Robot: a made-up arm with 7 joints. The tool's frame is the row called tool.
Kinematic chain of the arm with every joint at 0, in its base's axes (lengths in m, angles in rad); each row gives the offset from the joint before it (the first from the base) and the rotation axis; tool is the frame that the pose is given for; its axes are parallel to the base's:
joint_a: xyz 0 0 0.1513 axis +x
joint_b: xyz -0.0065 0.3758 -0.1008 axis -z
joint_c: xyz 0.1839 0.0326 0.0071 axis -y
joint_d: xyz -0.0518 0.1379 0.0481 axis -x
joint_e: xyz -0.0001 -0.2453 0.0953 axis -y
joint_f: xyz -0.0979 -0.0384 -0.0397 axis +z
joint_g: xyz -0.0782 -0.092 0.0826 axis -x
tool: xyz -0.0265 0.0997 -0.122
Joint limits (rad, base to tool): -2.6..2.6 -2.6..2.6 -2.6..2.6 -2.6..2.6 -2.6..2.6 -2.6..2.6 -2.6..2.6
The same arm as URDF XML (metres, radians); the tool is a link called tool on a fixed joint. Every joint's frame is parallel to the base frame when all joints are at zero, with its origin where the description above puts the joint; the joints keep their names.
<robot name="arm">
  <joint name="joint_a" type="revolute">
    <parent link="base_link"/>
    <child link="link1"/>
    <origin xyz="0.0000 0.0000 0.1513"/>
    <axis xyz="1 0 0"/>
    <limit lower="-2.6000" upper="2.6000"/>
  </joint>
  <joint name="joint_b" type="revolute">
    <parent link="link1"/>
    <child link="link2"/>
    <origin xyz="-0.0065 0.3758 -0.1008"/>
    <axis xyz="0 0 -1"/>
    <limit lower="-2.6000" upper="2.6000"/>
  </joint>
  <joint name="joint_c" type="revolute">
    <parent link="link2"/>
    <child link="link3"/>
    <origin xyz="0.1839 0.0326 0.0071"/>
    <axis xyz="0 -1 0"/>
    <limit lower="-2.6000" upper="2.6000"/>
  </joint>
  <joint name="joint_d" type="revolute">
    <parent link="link3"/>
    <child link="link4"/>
    <origin xyz="-0.0518 0.1379 0.0481"/>
    <axis xyz="-1 0 0"/>
    <limit lower="-2.6000" upper="2.6000"/>
  </joint>
  <joint name="joint_e" type="revolute">
    <parent link="link4"/>
    <child link="link5"/>
    <origin xyz="-0.0001 -0.2453 0.0953"/>
    <axis xyz="0 -1 0"/>
    <limit lower="-2.6000" upper="2.6000"/>
  </joint>
  <joint name="joint_f" type="revolute">
    <parent link="link5"/>
    <child link="link6"/>
    <origin xyz="-0.0979 -0.0384 -0.0397"/>
    <axis xyz="0 0 1"/>
    <limit lower="-2.6000" upper="2.6000"/>
  </joint>
  <joint name="joint_g" type="revolute">
    <parent link="link6"/>
    <child link="link7"/>
    <origin xyz="-0.0782 -0.0920 0.0826"/>
    <axis xyz="-1 0 0"/>
    <limit lower="-2.6000" upper="2.6000"/>
  </joint>
  <joint name="tool_fixed" type="fixed">
    <parent link="link7"/>
    <child link="tool"/>
    <origin xyz="-0.0265 0.0997 -0.1220"/>
  </joint>
  <link name="base_link"/>
  <link name="link1"/>
  <link name="link2"/>
  <link name="link3"/>
  <link name="link4"/>
  <link name="link5"/>
  <link name="link6"/>
  <link name="link7"/>
  <link name="tool"/>
</robot>

